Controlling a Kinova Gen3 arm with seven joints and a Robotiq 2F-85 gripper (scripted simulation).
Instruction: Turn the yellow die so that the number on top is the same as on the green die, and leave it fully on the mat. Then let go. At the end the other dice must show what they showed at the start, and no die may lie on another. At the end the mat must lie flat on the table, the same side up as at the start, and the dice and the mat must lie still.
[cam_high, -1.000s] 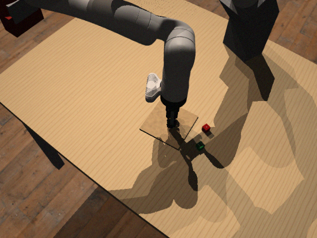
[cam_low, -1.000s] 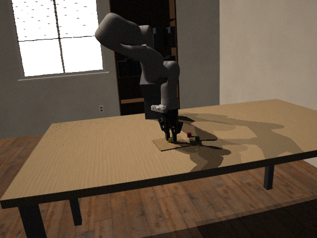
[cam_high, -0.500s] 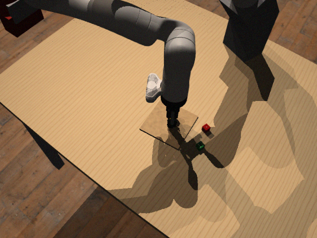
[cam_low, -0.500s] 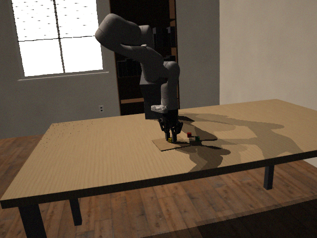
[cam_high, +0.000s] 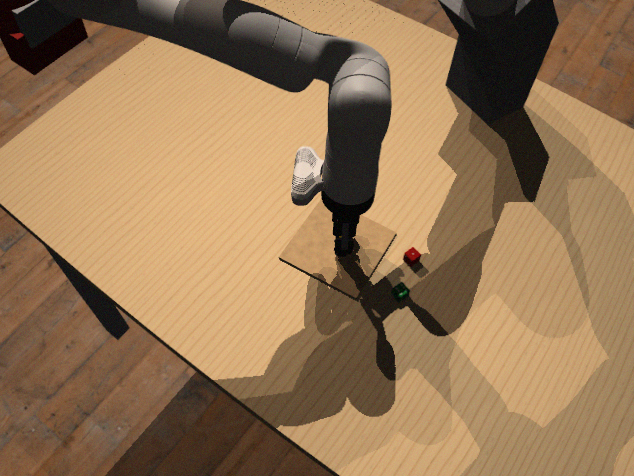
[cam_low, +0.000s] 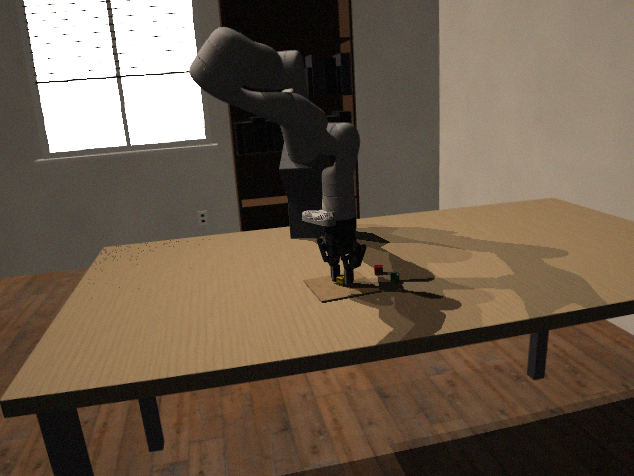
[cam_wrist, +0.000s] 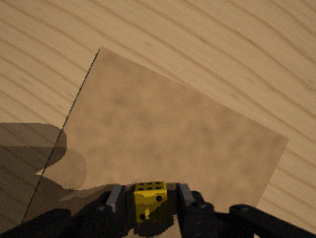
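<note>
Right now the yellow die is 1 cm below my hand. Round my hand: red die: 11 cm to the left, 3 cm behind, 2 cm below; green die: 12 cm to the left, 3 cm ahead, 2 cm below; brown mat: 2 cm below.
</note>
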